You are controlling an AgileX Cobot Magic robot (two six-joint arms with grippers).
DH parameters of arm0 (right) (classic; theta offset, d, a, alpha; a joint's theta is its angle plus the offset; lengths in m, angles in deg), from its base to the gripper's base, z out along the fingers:
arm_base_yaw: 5.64 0.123 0 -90
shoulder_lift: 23.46 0 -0.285 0
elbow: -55.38 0 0.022 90
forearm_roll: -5.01 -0.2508 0 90
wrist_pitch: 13.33 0 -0.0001 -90
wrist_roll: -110.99 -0.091 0 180
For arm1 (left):
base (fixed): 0 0 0 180
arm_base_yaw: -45.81 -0.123 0 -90
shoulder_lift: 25.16 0 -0.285 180
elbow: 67.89 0 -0.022 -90
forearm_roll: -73.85 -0.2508 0 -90
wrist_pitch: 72.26 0 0.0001 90
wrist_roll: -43.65 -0.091 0 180
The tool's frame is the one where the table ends.
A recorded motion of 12 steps. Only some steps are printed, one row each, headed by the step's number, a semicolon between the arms.
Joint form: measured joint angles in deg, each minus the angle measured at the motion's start. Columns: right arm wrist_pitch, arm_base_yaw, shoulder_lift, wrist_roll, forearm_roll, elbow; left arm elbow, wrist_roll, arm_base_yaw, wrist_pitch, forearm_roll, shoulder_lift.
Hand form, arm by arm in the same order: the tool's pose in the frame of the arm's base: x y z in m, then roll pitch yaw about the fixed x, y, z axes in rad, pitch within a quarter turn. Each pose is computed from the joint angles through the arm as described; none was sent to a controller.
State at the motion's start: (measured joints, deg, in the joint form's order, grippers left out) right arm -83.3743 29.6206 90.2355 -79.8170 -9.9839 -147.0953; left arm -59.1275 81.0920 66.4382 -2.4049 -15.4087 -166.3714
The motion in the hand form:
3: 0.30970 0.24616 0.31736 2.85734 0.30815 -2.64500; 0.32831 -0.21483 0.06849 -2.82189 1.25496 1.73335
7: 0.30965 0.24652 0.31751 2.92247 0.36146 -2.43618; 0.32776 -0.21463 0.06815 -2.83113 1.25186 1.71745
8: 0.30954 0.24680 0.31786 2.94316 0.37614 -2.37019; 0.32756 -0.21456 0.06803 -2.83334 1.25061 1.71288
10: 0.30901 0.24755 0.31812 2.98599 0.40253 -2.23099; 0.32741 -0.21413 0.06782 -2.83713 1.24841 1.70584
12: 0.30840 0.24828 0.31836 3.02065 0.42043 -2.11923; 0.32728 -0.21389 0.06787 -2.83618 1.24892 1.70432
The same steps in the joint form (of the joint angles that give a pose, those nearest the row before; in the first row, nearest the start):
3: 0.03 0.00 0.00 9.37 -0.05 0.00; 0.00 0.00 0.00 0.00 -0.34 0.00
7: 0.14 0.00 0.00 21.15 -0.29 0.00; 0.00 -0.06 0.00 0.00 -0.79 0.00
8: 0.14 0.00 0.00 24.83 -0.49 -0.06; 0.00 -0.06 0.00 0.00 -0.95 0.00
10: 0.14 0.00 0.00 32.58 -1.13 -0.05; 0.00 -0.06 -0.05 0.00 -1.24 0.00
12: 0.09 0.00 0.00 38.75 -1.78 -0.05; 0.00 -0.06 -0.09 0.12 -1.37 0.00

